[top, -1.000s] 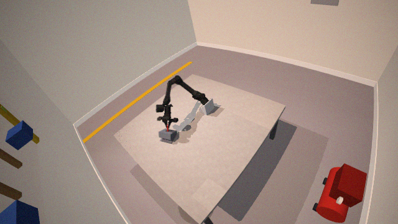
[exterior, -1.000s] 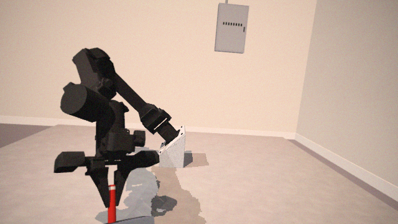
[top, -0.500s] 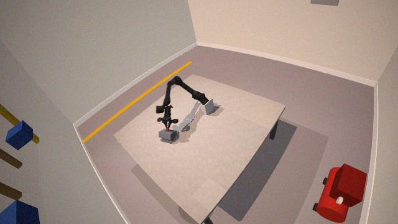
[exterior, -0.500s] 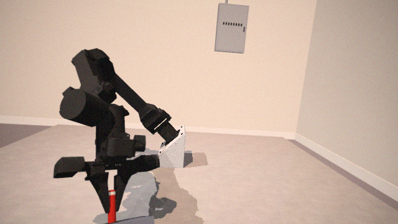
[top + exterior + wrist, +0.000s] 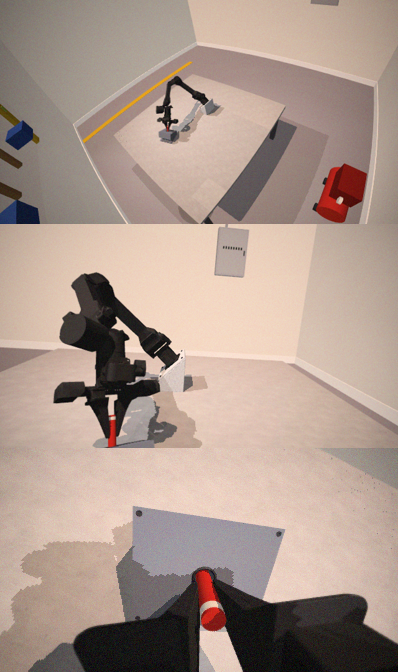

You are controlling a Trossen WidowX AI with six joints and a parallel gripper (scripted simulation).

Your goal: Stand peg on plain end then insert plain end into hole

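Right now the red peg is 1 cm behind my gripper tip and 1 cm above it. Also, from my gripper tip: grey sloped panel: 4 cm below, 2 cm ahead, 1 cm to the left.
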